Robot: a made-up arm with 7 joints. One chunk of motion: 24 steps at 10 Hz.
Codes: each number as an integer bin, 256 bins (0 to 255) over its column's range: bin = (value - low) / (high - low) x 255, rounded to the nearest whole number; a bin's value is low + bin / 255 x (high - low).
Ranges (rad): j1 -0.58..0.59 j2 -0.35..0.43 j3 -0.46..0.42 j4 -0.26..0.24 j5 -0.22..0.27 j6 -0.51..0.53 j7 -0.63..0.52
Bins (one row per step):
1: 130 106 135 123 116 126 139
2: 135 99 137 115 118 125 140
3: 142 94 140 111 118 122 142
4: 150 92 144 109 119 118 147
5: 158 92 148 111 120 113 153
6: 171 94 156 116 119 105 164
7: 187 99 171 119 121 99 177
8: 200 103 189 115 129 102 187
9: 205 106 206 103 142 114 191
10: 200 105 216 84 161 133 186
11: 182 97 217 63 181 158 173
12: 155 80 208 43 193 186 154
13: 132 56 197 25 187 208 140
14: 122 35 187 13 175 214 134
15: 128 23 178 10 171 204 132
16: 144 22 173 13 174 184 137
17: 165 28 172 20 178 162 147
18: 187 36 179 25 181 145 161
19: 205 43 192 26 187 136 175
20: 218 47 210 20 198 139 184
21: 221 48 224 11 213 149 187
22: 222 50 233 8 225 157 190
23: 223 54 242 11 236 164 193
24: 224 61 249 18 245 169 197
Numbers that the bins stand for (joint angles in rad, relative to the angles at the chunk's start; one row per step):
1: 0.0165 -0.0258 0.0059 -0.0188 0.0029 0.0039 -0.0031
2: 0.0394 -0.0472 0.0128 -0.0345 0.0067 -0.0002 0.0014
3: 0.0715 -0.0625 0.0231 -0.0424 0.0067 -0.0124 0.0104
4: 0.1082 -0.0686 0.0369 -0.0463 0.0087 -0.0287 0.0329
5: 0.1449 -0.0686 0.0507 -0.0424 0.0106 -0.0491 0.0600
6: 0.2046 -0.0625 0.0784 -0.0325 0.0087 -0.0818 0.1096
7: 0.2780 -0.0472 0.1301 -0.0267 0.0125 -0.1062 0.1682
8: 0.3376 -0.0349 0.1922 -0.0345 0.0279 -0.0940 0.2133
9: 0.3606 -0.0258 0.2509 -0.0580 0.0529 -0.0451 0.2314
10: 0.3376 -0.0288 0.2854 -0.0953 0.0894 0.0324 0.2088
11: 0.2551 -0.0533 0.2889 -0.1365 0.1278 0.1344 0.1502
12: 0.1312 -0.1053 0.2578 -0.1757 0.1509 0.2486 0.0645
13: 0.0256 -0.1787 0.2198 -0.2110 0.1393 0.3383 0.0014
14: -0.0202 -0.2429 0.1853 -0.2345 0.1163 0.3628 -0.0257
15: 0.0073 -0.2796 0.1543 -0.2404 0.1086 0.3220 -0.0347
16: 0.0807 -0.2827 0.1370 -0.2345 0.1144 0.2404 -0.0122
17: 0.1771 -0.2644 0.1336 -0.2208 0.1220 0.1507 0.0329
18: 0.2780 -0.2399 0.1577 -0.2110 0.1278 0.0814 0.0961
19: 0.3606 -0.2185 0.2026 -0.2090 0.1393 0.0447 0.1592
20: 0.4202 -0.2062 0.2647 -0.2208 0.1605 0.0569 0.1998
21: 0.4340 -0.2032 0.3130 -0.2384 0.1893 0.0977 0.2133
22: 0.4386 -0.1971 0.3441 -0.2443 0.2124 0.1303 0.2269
23: 0.4432 -0.1848 0.3751 -0.2384 0.2335 0.1589 0.2404
24: 0.4478 -0.1634 0.3993 -0.2247 0.2508 0.1793 0.2584

